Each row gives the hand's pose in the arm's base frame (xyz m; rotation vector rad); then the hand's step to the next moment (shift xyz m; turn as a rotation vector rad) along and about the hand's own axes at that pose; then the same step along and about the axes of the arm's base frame.
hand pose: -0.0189 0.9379 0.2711 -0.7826 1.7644 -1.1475
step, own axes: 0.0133 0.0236 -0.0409 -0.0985 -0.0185 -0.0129
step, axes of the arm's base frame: -0.0437 0.0133 -0.0179 0.0313 0.0810 0.0516
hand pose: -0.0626 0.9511 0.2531 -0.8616 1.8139 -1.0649
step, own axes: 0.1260 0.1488 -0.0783 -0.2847 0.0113 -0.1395
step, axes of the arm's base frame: -0.1430 -0.0224 -0.1523 -0.0108 0.2936 0.1197
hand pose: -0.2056 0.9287 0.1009 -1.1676 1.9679 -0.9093
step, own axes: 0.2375 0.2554 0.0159 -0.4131 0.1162 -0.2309
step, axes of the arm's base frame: -0.1897 -0.1274 -0.2639 -0.0829 0.4682 0.1069
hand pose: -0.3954 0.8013 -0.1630 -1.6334 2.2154 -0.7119
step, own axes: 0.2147 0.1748 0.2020 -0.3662 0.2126 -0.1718
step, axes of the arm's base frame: -0.1036 -0.2062 -0.2533 -0.1446 0.4334 0.0070
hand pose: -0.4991 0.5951 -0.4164 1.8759 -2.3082 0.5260
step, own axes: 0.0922 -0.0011 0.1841 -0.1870 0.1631 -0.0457
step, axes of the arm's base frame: 0.0031 -0.1481 -0.1430 -0.1214 0.2163 -0.0460
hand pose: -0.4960 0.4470 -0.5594 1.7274 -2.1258 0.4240
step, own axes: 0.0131 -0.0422 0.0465 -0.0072 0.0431 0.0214
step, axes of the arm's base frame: 0.0346 -0.0410 -0.0351 -0.0429 0.0054 -0.0224
